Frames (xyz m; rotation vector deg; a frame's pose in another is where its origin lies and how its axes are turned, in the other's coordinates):
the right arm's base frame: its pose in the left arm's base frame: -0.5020 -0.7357 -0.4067 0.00 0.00 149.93
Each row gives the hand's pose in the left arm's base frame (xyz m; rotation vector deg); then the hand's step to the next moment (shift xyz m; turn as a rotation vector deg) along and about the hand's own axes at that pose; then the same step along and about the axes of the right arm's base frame.
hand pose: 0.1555 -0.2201 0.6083 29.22 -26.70 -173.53
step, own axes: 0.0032 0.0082 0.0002 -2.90 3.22 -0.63
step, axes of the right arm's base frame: -0.0012 0.0086 0.0016 -4.02 1.15 1.31
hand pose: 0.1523 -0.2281 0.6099 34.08 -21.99 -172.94
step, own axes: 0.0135 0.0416 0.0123 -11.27 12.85 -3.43
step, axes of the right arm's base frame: -0.0042 0.0422 0.0164 -16.21 4.78 4.28
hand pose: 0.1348 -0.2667 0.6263 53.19 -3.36 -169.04
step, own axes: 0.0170 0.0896 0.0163 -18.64 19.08 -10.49
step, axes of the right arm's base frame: -0.0277 0.0880 0.0082 -28.10 4.77 3.02
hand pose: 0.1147 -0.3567 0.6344 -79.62 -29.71 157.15
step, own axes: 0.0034 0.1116 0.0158 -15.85 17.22 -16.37
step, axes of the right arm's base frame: -0.0545 0.0947 -0.0278 -28.50 0.05 -1.82
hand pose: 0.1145 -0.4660 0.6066 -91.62 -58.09 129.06
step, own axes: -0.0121 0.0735 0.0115 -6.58 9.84 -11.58
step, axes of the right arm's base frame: -0.0422 0.0517 -0.0351 -16.05 -2.40 -3.31
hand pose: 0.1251 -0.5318 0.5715 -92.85 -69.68 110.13
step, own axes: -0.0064 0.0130 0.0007 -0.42 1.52 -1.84
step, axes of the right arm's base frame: -0.0101 0.0084 -0.0061 -2.15 -0.70 -0.88
